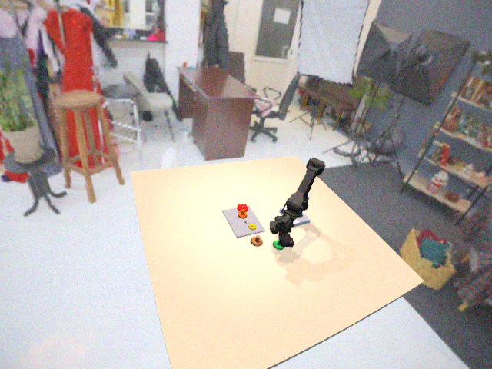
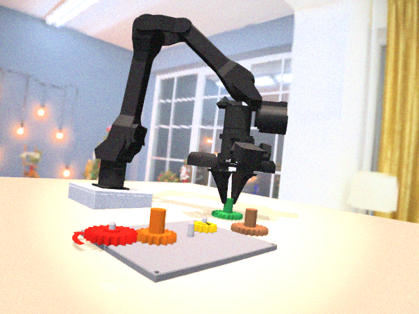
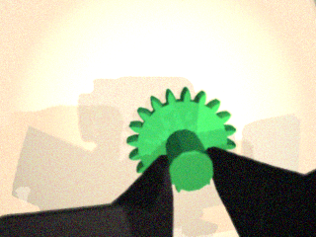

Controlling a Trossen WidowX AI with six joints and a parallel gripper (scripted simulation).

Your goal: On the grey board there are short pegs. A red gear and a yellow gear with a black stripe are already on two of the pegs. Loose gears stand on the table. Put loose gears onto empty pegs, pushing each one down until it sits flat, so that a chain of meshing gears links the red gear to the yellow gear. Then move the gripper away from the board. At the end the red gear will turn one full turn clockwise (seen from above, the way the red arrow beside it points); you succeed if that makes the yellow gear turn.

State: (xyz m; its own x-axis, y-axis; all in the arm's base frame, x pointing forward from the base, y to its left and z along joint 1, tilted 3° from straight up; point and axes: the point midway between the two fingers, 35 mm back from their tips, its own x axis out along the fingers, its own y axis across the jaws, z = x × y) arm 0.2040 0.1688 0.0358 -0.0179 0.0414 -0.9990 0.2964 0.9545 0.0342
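Now: gripper tip 90 mm short of the yellow gear, 150 mm to the left of it and 10 mm above it. Also, from my gripper tip: orange gear 110 mm ahead, 250 mm to the right, 10 mm below; then green gear 10 mm below; then brown gear 100 mm ahead, 50 mm to the right, 10 mm below.
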